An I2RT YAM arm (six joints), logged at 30 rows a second.
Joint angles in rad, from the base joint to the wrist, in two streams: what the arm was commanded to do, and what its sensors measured. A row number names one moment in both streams.
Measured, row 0: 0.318 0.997 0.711 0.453 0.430 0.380
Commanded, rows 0 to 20: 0.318 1.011 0.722 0.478 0.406 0.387; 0.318 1.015 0.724 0.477 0.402 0.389; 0.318 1.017 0.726 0.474 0.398 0.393; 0.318 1.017 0.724 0.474 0.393 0.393; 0.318 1.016 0.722 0.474 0.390 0.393; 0.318 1.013 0.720 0.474 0.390 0.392; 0.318 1.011 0.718 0.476 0.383 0.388; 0.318 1.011 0.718 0.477 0.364 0.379; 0.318 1.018 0.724 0.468 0.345 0.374; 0.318 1.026 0.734 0.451 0.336 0.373; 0.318 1.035 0.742 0.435 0.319 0.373; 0.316 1.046 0.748 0.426 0.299 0.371; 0.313 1.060 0.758 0.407 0.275 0.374; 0.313 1.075 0.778 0.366 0.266 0.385; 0.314 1.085 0.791 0.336 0.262 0.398; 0.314 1.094 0.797 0.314 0.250 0.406; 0.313 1.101 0.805 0.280 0.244 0.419; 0.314 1.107 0.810 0.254 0.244 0.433; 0.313 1.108 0.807 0.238 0.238 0.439; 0.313 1.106 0.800 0.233 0.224 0.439; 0.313 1.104 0.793 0.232 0.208 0.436
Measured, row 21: 0.313 1.104 0.796 0.288 0.254 0.413
